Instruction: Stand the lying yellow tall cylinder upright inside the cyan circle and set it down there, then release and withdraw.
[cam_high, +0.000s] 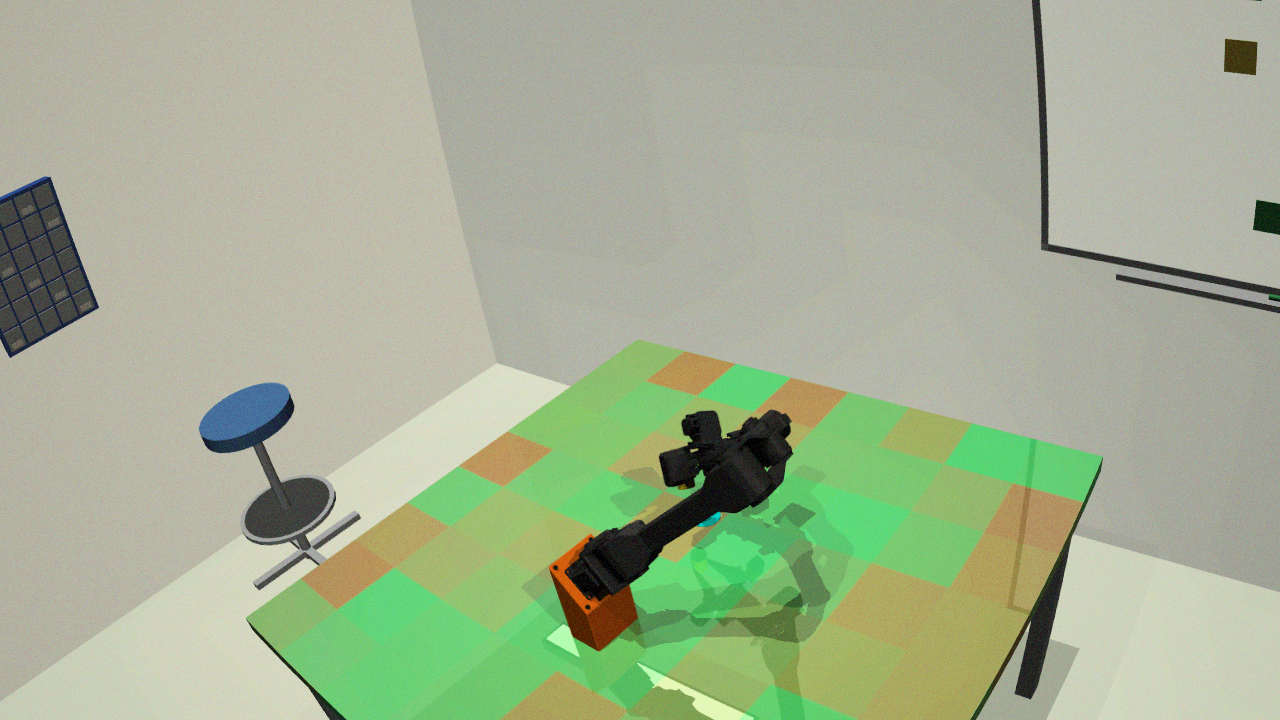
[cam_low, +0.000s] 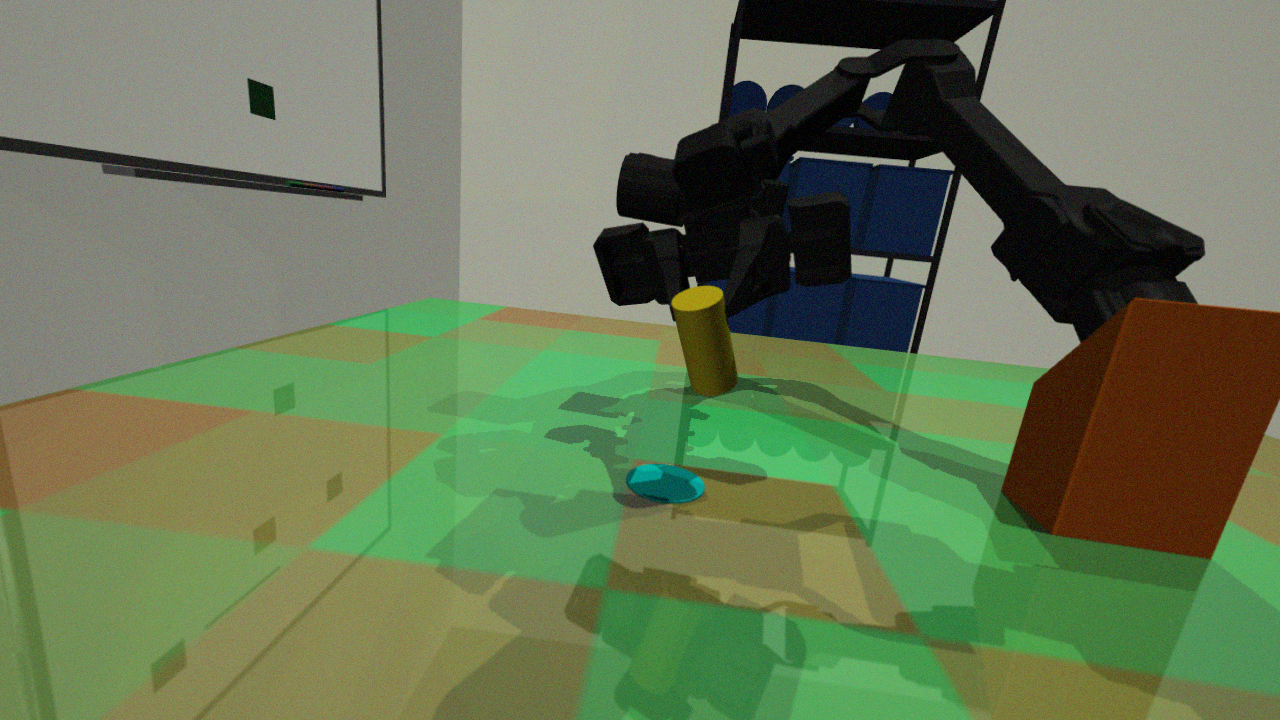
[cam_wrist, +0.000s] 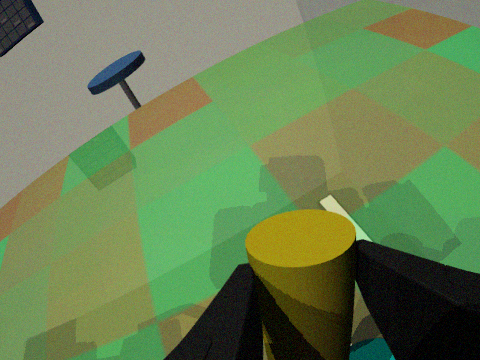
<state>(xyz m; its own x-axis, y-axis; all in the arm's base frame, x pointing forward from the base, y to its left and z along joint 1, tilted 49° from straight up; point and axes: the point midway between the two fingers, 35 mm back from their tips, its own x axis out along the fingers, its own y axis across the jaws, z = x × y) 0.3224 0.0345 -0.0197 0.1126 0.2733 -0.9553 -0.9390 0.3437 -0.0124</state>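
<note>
The cyan circle is 140 mm below my gripper tip, 30 mm to the right of it and 10 mm ahead of it. From my gripper tip the other things lie so: yellow tall cylinder 20 mm below, 10 mm to the right, 10 mm behind.
</note>
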